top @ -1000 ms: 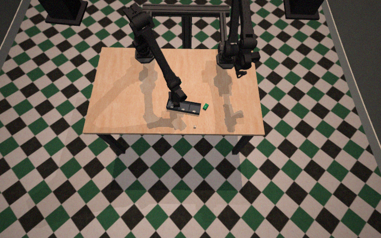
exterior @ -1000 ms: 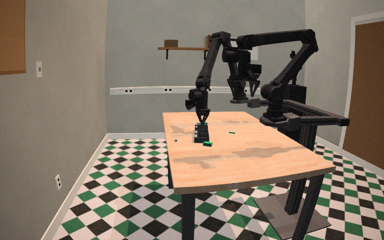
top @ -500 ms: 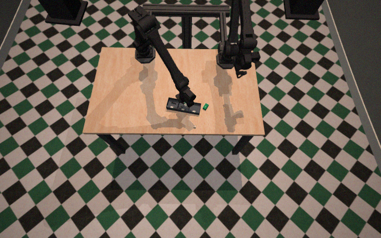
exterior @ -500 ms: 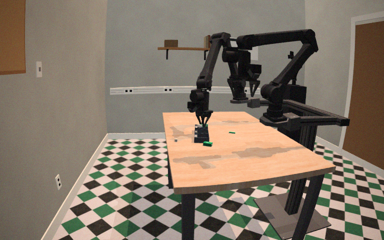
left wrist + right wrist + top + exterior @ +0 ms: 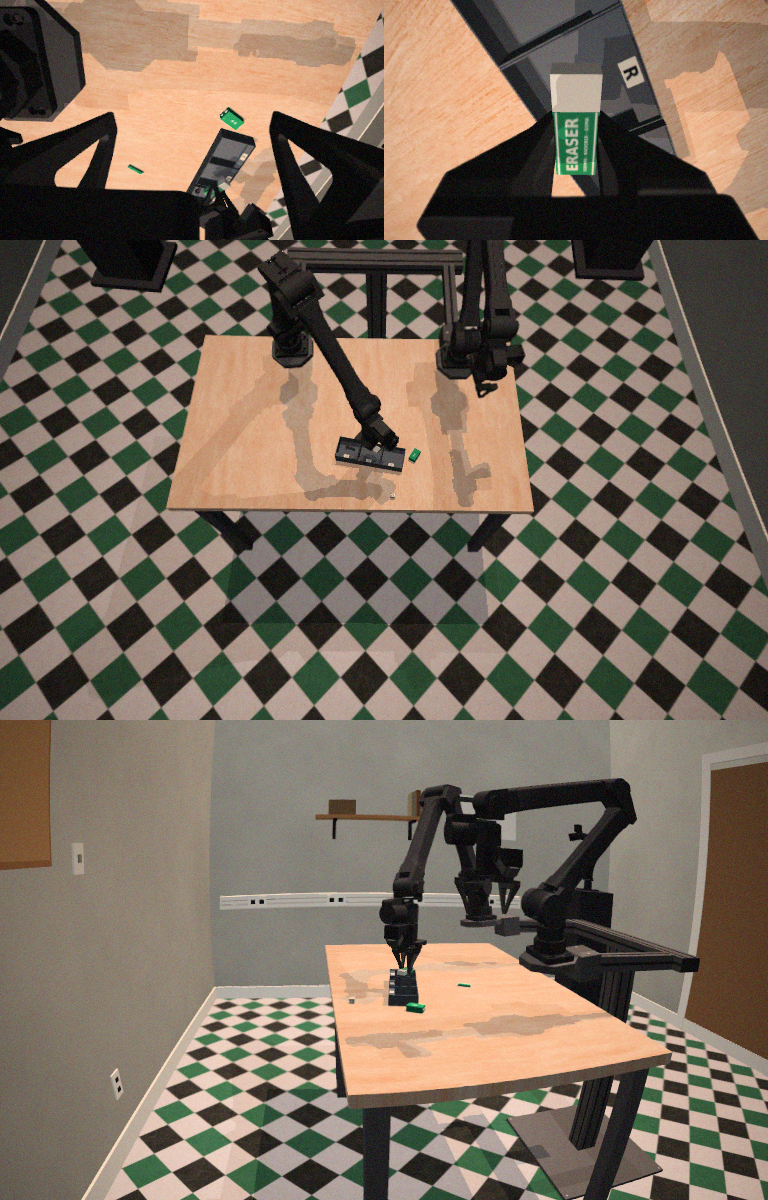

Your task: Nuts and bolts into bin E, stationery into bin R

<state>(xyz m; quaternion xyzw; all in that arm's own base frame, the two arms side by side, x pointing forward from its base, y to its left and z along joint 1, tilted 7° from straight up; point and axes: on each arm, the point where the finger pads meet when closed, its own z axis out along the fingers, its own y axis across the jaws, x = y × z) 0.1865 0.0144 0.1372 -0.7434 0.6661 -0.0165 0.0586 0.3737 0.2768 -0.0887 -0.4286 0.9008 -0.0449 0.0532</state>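
The dark bin tray is 10 mm ahead of my right hand and 50 mm below it. Round my right hand: green 9 V battery: 20 mm behind, 170 mm to the left, 60 mm below; eraser: 10 mm to the left; bolt: 20 mm behind, 90 mm to the right, 60 mm below.
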